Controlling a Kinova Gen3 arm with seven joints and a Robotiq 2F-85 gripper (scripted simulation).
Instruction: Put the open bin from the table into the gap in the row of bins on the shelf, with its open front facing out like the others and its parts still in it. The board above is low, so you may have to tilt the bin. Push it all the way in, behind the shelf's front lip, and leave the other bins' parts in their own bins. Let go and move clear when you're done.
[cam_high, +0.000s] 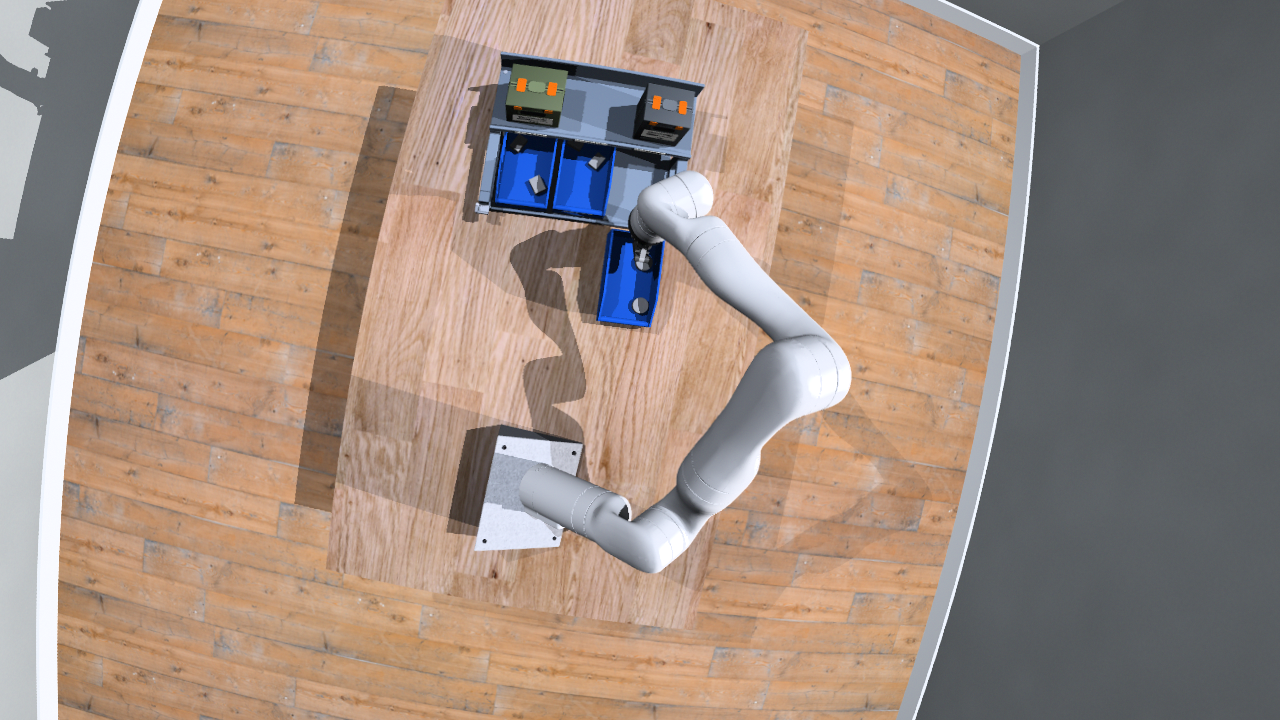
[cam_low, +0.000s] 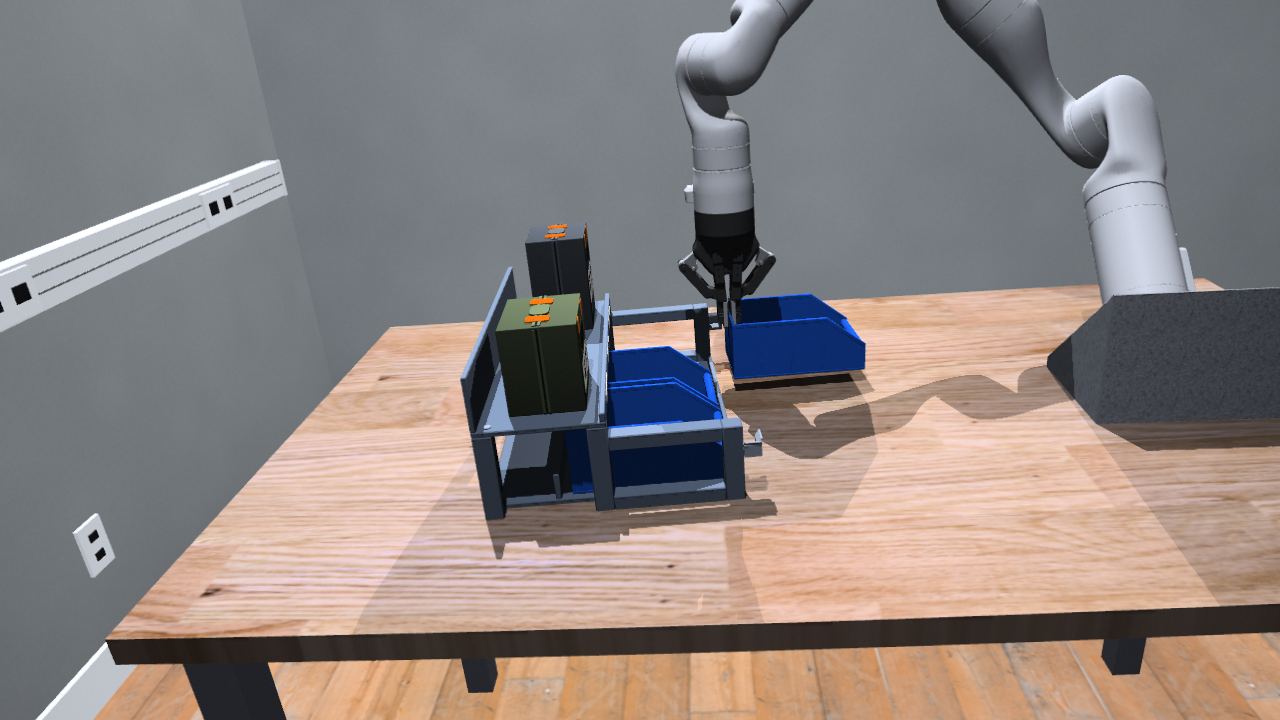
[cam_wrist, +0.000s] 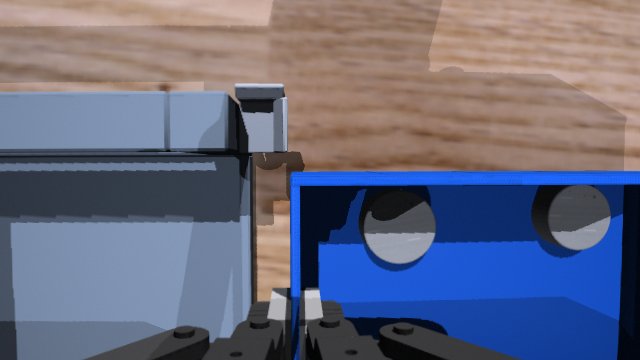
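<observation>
Now: the round grey part 50 mm behind my hand, 20 mm to the right of it and 60 mm below it. Also, from my hand: green box: 230 mm ahead, 210 mm to the left, 50 mm above; then dark box: 210 mm ahead, 20 mm to the right, 70 mm above; then shelf: 150 mm ahead, 100 mm to the left, 30 mm below.
</observation>
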